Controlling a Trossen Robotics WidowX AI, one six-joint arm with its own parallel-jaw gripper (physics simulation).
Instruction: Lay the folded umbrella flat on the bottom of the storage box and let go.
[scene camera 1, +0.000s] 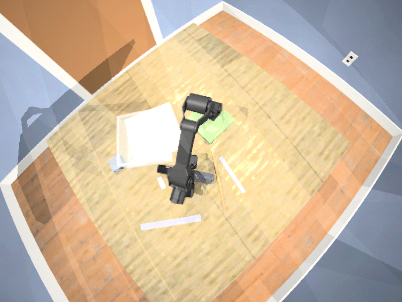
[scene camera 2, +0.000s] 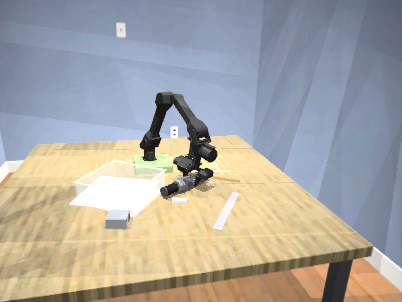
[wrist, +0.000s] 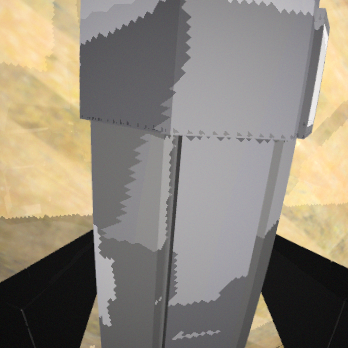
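Pixels of known places: gripper, fingertip midpoint: (scene camera 2: 190, 183) (wrist: 176, 239); arm's base, link origin: (scene camera 1: 212, 113) (scene camera 2: 149, 158).
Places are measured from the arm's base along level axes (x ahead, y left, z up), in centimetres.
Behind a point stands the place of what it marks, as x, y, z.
The folded umbrella (scene camera 1: 205, 177) @[28.0, 18.4, 1.7] (scene camera 2: 186, 182) @[36.1, 8.4, 1.2] (wrist: 214, 179) @[33.4, 8.8, 2.2] is a grey bundle with a black handle. It lies on the wooden table just right of the storage box. The storage box (scene camera 1: 120, 141) @[41.9, -25.8, 4.4] (scene camera 2: 92, 172) @[26.0, -28.9, 6.4] is a clear-walled tray with a white bottom, and it holds nothing. My gripper (scene camera 2: 185, 172) (wrist: 176, 239) @[31.2, 11.9, -2.0] is low over the middle of the umbrella. In the wrist view its black fingers press against both sides of the grey bundle. It is shut on the umbrella.
The arm's base stands on a green pad (scene camera 1: 219, 126) @[3.5, 7.3, 0.0] (scene camera 2: 165, 162) @[7.8, 6.5, 0.0]. A grey block (scene camera 1: 115, 164) @[52.8, -21.5, 0.3] (scene camera 2: 117, 219) @[55.4, -22.6, 0.2] sits by the box's near corner. A small white block (scene camera 1: 161, 183) @[44.0, 3.3, -2.1] (scene camera 2: 179, 200) @[44.6, 2.7, -2.2], two white strips (scene camera 1: 171, 222) @[54.8, 19.3, -3.1] (scene camera 2: 226, 210) @[56.3, 18.1, -3.1] and a thin wooden stick (scene camera 1: 219, 183) @[25.7, 25.1, -2.1] lie nearby.
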